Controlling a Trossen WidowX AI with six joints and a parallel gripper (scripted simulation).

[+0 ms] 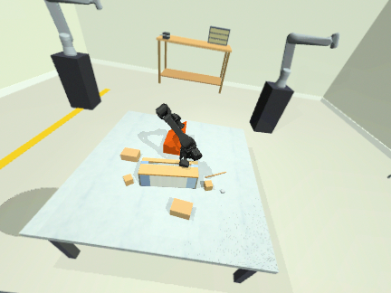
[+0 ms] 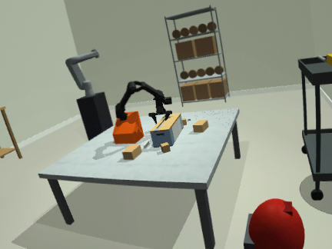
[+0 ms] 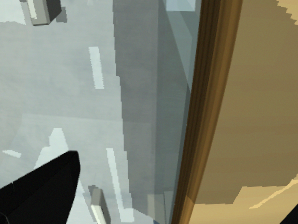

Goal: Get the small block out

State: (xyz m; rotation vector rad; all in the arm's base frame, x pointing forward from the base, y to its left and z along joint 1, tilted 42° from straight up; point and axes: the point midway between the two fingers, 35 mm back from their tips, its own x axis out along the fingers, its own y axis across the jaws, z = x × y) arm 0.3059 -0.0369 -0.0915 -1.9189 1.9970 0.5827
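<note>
Right now my gripper tip is 6 cm to the left of the clear-fronted box, 4 cm short of it and 3 cm above it. Also, from my gripper tip: thin stick 29 cm to the left, 9 cm below.
</note>
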